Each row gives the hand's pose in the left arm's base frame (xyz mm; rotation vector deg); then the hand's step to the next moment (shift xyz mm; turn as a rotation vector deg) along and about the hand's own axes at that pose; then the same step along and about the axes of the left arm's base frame.
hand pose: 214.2 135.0 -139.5 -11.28 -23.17 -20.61
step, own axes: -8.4 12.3 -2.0 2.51 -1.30 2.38
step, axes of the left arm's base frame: -1.8 13.3 -6.7 0.83 -1.34 3.34
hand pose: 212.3 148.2 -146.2 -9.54 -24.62 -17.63
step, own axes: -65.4 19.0 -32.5 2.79 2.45 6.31
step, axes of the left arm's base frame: -37.8 27.5 -59.2 0.79 2.99 6.64
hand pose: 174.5 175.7 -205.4 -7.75 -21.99 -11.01
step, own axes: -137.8 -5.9 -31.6 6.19 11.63 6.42
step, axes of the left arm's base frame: -115.2 11.1 -81.4 5.79 11.39 7.17
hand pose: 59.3 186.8 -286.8 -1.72 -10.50 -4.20
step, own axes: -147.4 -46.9 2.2 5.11 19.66 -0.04
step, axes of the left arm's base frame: -148.5 -36.3 -23.7 6.50 19.24 0.44
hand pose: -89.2 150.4 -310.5 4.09 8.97 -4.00
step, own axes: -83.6 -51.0 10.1 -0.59 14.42 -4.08
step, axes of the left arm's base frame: -84.7 -46.2 19.8 -0.13 14.70 -2.98
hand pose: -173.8 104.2 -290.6 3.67 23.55 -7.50
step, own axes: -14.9 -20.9 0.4 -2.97 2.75 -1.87
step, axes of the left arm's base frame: -16.3 -19.0 5.6 -3.05 3.22 -0.42
